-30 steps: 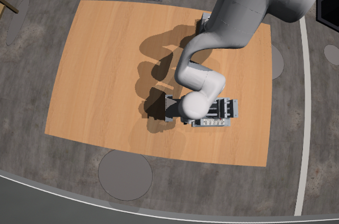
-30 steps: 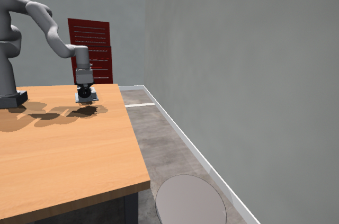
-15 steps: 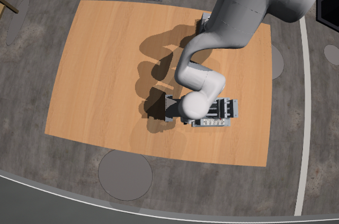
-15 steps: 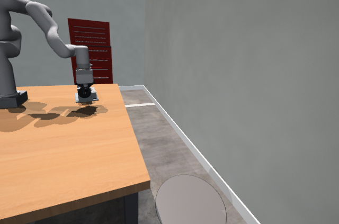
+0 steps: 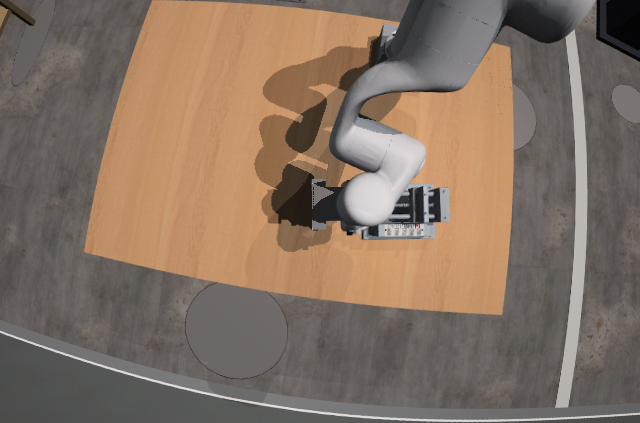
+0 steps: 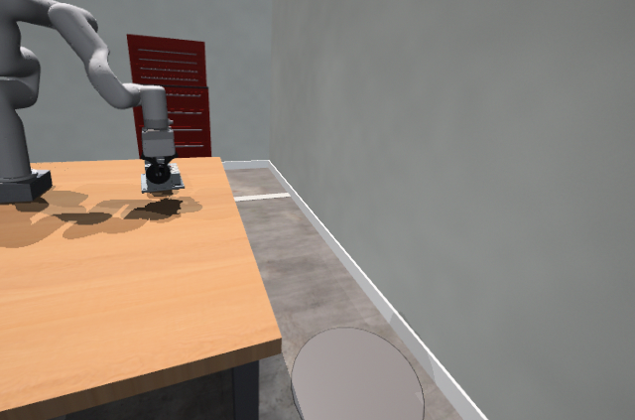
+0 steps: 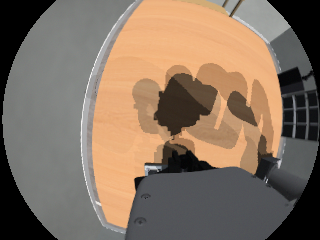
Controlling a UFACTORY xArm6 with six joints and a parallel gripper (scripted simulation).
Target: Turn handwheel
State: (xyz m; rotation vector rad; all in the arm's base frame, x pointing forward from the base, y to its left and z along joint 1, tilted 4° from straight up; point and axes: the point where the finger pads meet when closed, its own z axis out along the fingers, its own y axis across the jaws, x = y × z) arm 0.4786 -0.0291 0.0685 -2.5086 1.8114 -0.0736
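The black handwheel is 10 mm behind my hand, 20 mm to the left of it and 10 mm below it. Round my hand: stop (60 mm behind, 170 mm to the left, 10 mm below).
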